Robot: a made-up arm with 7 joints. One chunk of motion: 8 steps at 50 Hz.
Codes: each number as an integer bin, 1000 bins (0 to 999) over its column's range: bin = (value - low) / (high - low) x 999, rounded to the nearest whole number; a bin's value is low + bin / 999 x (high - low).
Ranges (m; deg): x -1.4..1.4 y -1.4..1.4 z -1.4..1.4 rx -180..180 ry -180..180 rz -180..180
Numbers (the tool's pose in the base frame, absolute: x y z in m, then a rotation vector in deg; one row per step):
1: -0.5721 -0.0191 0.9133 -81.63 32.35 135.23
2: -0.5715 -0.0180 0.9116 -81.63 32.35 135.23
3: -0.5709 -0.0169 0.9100 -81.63 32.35 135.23
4: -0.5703 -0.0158 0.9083 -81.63 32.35 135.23
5: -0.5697 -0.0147 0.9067 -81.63 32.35 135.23
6: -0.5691 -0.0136 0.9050 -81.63 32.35 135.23
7: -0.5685 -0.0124 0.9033 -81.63 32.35 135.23
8: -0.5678 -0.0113 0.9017 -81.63 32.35 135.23
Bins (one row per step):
1: 295 493 825 273 589 875
2: 296 493 825 273 589 875
3: 296 493 824 273 589 875
4: 296 494 824 273 589 875
5: 296 494 823 273 589 875
6: 296 495 822 273 589 875
7: 297 495 822 273 589 875
8: 297 495 821 273 589 875

